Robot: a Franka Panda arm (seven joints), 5 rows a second.
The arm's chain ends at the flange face. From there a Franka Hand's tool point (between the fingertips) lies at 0.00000 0.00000 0.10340 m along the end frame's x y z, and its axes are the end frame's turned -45 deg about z.
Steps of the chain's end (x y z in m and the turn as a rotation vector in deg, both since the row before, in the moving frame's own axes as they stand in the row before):
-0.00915, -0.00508, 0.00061, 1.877, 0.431, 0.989
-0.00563, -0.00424, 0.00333, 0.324, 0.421, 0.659
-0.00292, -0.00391, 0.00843, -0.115, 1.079, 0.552
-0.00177, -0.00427, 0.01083, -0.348, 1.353, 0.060
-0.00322, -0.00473, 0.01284, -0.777, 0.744, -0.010
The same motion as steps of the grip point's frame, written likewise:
0.00008, -0.01188, 0.00055, 1.022, 1.632, 0.989
-0.00003, -0.00685, 0.00333, -0.069, 0.527, 0.659
0.00192, -0.00330, 0.00841, -0.844, 0.682, 0.552
0.00305, -0.00210, 0.01080, -1.203, 0.711, 0.060
0.00103, -0.00368, 0.01282, -1.076, -0.023, -0.010

